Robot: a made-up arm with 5 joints.
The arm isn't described. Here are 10 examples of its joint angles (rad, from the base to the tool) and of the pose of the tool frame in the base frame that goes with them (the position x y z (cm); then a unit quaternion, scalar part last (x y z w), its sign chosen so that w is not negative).
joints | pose
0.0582 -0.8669 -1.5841 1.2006 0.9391 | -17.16 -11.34 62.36 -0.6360 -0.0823 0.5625 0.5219
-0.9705 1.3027 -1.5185 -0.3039 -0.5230 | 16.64 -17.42 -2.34 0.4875 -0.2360 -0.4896 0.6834
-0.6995 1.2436 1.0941 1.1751 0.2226 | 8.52 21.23 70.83 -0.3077 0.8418 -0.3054 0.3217
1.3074 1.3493 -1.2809 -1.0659 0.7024 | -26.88 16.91 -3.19 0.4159 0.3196 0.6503 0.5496
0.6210 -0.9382 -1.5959 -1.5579 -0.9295 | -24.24 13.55 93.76 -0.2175 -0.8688 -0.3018 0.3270
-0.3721 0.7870 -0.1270 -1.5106 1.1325 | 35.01 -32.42 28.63 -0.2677 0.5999 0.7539 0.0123
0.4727 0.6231 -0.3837 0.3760 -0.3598 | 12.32 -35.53 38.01 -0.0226 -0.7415 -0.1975 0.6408
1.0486 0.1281 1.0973 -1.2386 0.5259 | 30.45 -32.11 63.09 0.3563 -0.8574 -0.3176 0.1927
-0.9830 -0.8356 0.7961 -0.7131 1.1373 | 22.99 39.16 45.61 0.6821 -0.5775 0.3347 0.2987
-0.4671 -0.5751 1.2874 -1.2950 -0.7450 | 27.89 50.42 29.50 0.6189 0.2772 0.1777 0.7131
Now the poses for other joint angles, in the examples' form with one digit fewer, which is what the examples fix.
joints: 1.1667 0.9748 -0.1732 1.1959 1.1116
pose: -0.7 -20.7 30.2 -0.616 -0.699 0.297 0.207
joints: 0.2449 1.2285 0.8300 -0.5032 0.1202
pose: 20.8 -22.2 72.9 -0.606 0.788 -0.020 0.108
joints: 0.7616 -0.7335 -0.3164 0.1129 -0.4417
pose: 8.5 -34.3 58.4 -0.348 -0.336 -0.119 0.867
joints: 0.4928 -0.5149 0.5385 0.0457 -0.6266
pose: 41.4 -12.9 37.6 0.107 -0.336 0.159 0.922
